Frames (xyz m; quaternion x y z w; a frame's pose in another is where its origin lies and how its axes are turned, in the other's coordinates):
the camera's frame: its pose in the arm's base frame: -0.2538 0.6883 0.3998 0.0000 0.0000 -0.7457 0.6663
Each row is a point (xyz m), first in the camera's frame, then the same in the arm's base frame.
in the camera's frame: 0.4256 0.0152 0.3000
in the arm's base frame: -0.2864 0.2637 0.6998
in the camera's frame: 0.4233 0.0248 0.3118
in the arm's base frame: -0.2766 0.2649 0.7116
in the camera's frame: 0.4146 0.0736 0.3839
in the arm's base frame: -0.2271 0.2681 0.7837
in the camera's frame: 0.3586 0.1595 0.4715
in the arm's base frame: -0.1355 0.3141 0.8713
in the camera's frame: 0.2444 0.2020 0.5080
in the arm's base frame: -0.0805 0.4228 0.9078
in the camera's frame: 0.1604 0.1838 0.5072
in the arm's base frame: -0.0891 0.5083 0.9070
